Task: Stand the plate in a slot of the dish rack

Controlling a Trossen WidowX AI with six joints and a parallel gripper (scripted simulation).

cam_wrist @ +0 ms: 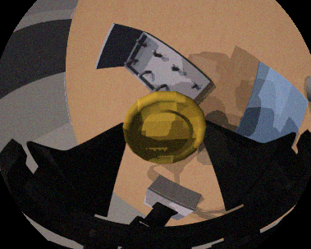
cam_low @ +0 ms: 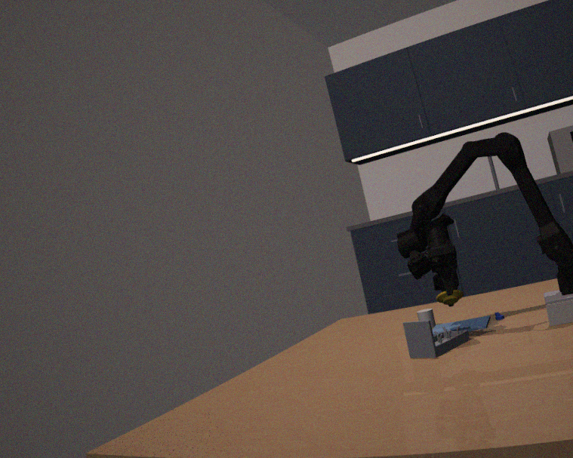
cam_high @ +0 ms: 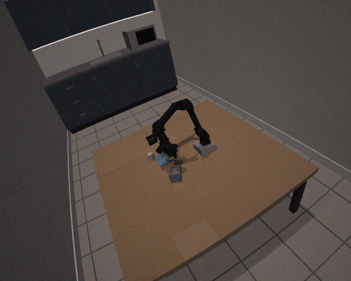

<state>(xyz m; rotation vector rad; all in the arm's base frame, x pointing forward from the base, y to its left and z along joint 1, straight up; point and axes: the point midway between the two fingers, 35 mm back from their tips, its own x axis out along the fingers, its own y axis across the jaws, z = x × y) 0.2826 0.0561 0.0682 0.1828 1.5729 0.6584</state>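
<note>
Right now the dish rack is 3 cm ahead of my gripper tip, 6 cm to the left of it and 7 cm below it. From my gripper tip the other things lie so: blue mat: 3 cm ahead, 14 cm to the right, 9 cm below; yellow plate: 1 cm above; blue spoon: 6 cm behind, 20 cm to the right, 9 cm below.
</note>
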